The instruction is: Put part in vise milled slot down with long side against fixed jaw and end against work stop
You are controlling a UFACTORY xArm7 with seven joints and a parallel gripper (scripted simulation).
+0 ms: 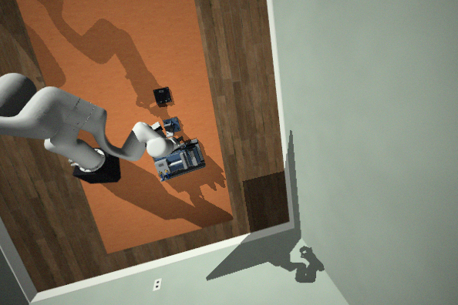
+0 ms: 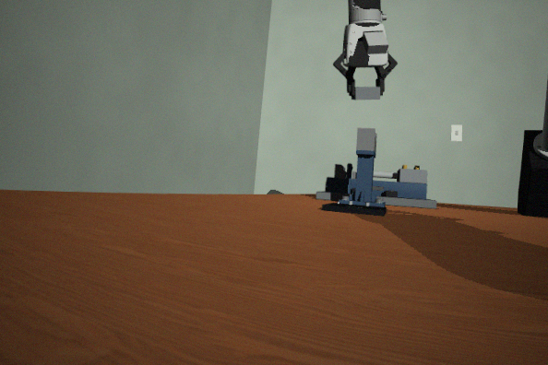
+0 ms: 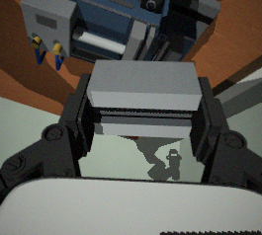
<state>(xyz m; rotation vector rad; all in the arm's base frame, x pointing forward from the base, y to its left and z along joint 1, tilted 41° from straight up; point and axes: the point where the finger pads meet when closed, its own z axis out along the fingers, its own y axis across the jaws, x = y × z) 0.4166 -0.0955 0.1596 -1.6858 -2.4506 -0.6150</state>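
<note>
Right now the blue upright is 21 cm below my hand, 6 cm to the left of it and 2 cm behind it. Round my hand: grey jaw: 19 cm below, 16 cm to the right, 2 cm ahead; then grey part: right at my hand; then work stop: 18 cm below, 11 cm to the right, 5 cm ahead.
</note>
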